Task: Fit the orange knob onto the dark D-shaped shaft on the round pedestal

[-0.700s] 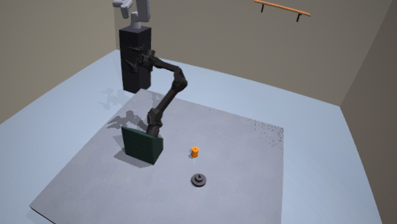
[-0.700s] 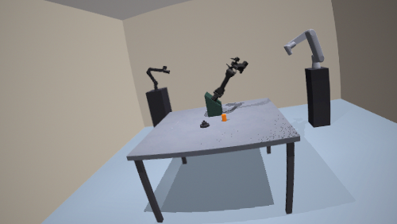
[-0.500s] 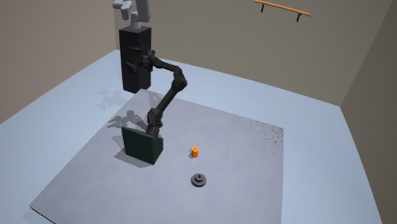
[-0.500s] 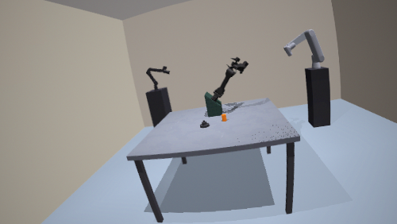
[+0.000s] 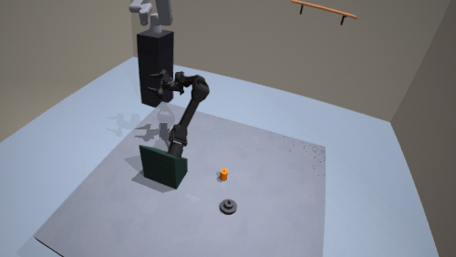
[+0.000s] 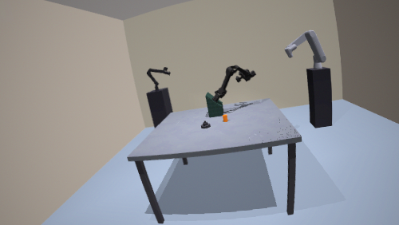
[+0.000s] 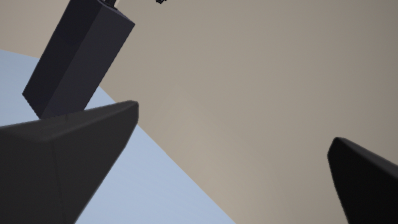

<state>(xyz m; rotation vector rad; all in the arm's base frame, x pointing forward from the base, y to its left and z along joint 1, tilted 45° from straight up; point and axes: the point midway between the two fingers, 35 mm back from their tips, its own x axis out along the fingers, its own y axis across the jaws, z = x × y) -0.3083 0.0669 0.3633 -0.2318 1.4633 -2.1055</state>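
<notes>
Right now the orange knob is 60 cm ahead of my gripper tip, 17 cm to the right of it and 33 cm below it. From my gripper tip the other things lie so: pedestal (69 cm ahead, 35 cm to the right, 33 cm below).
</notes>
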